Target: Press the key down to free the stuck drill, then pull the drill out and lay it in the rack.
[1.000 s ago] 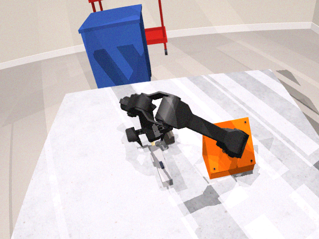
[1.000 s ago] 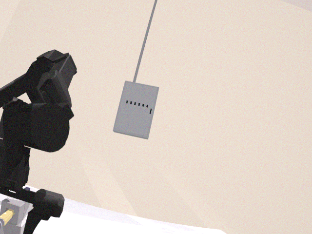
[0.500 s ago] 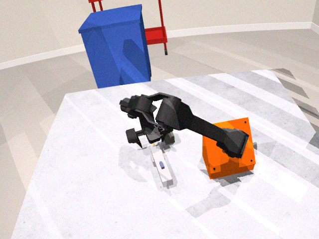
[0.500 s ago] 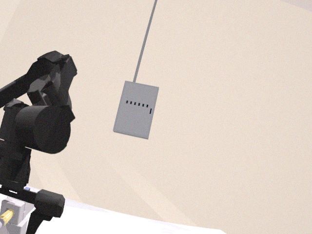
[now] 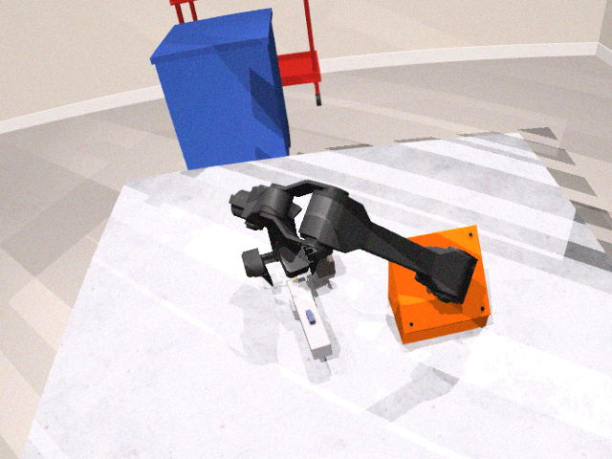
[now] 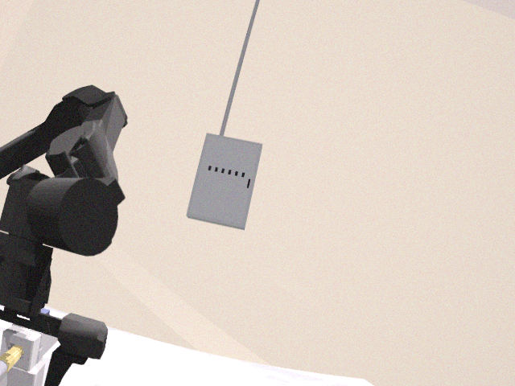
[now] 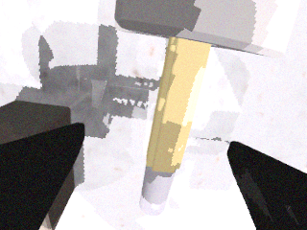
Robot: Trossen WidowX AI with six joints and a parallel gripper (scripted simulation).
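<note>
Now: the yellow drill 10 mm behind my gripper tip, 40 mm to the left of it and 40 mm above it. Round my gripper tip: small blue key (50 mm behind, 160 mm to the left, 40 mm above); then housing block (40 mm behind, 130 mm to the left, 40 mm above).
</note>
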